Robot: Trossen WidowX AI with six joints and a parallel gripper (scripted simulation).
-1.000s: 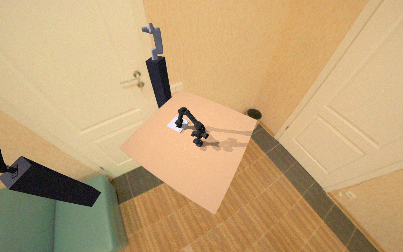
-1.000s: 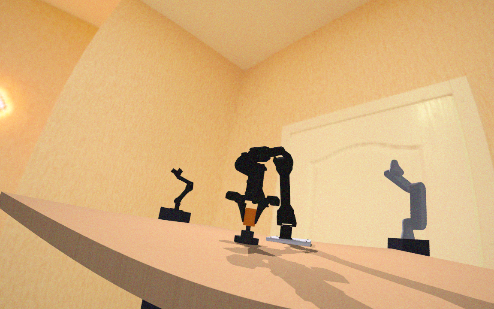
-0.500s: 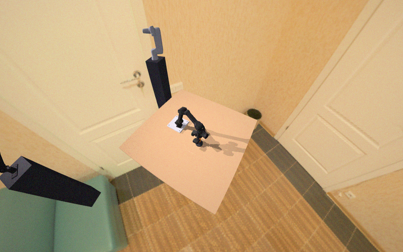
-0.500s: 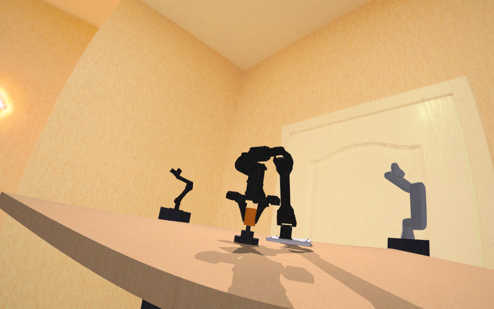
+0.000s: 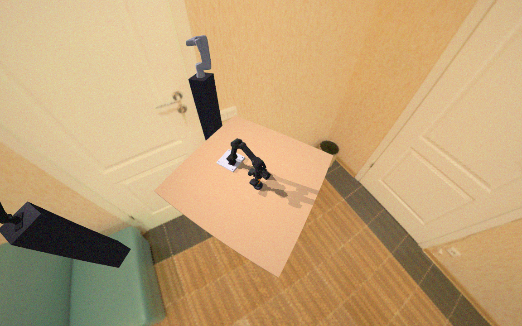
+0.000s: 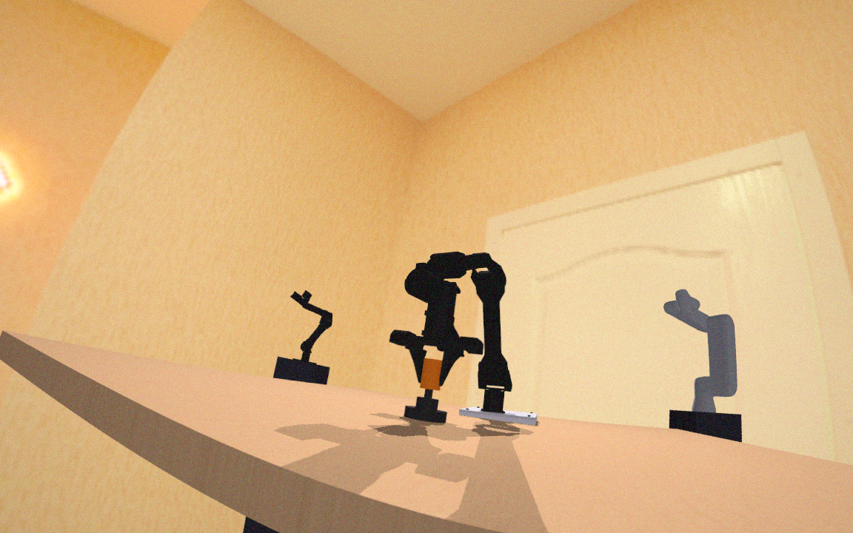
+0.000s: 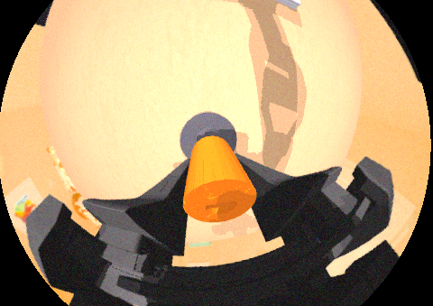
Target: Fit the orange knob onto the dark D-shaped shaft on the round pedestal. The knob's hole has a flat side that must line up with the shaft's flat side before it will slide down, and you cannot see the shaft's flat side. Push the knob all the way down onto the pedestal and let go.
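The orange knob lies 20 mm above my gripper tip. Also, from my gripper tip: round pedestal 40 mm below.
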